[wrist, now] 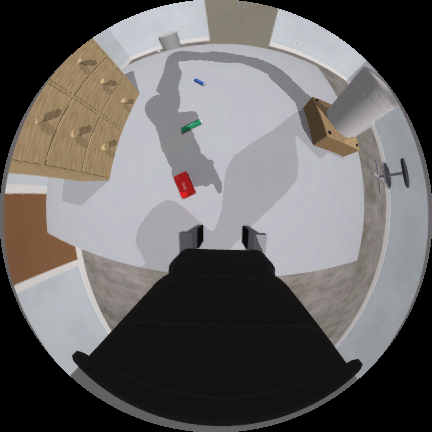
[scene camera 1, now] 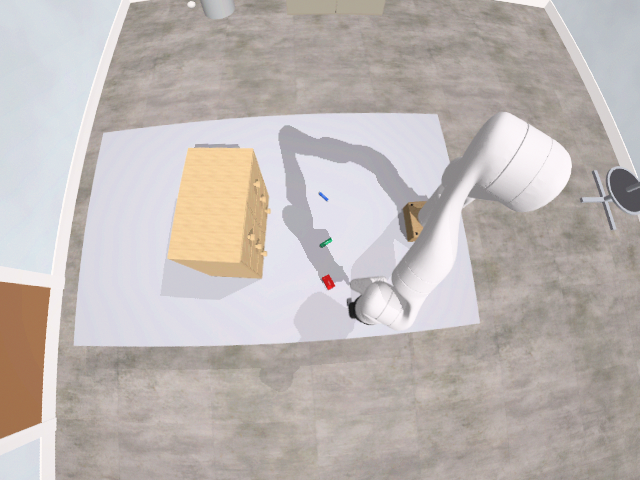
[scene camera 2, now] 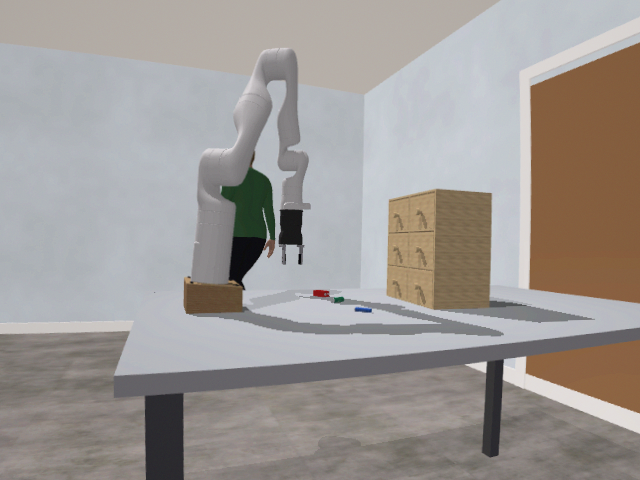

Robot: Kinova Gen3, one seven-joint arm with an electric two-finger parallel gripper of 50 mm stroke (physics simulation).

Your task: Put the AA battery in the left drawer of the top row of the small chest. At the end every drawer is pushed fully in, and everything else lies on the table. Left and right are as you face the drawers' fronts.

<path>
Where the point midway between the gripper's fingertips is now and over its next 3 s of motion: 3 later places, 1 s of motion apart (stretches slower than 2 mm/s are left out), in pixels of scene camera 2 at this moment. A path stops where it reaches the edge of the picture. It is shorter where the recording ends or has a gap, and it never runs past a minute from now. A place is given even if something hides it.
The gripper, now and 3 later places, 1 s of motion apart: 292,264; 305,279; 312,281; 316,282
</path>
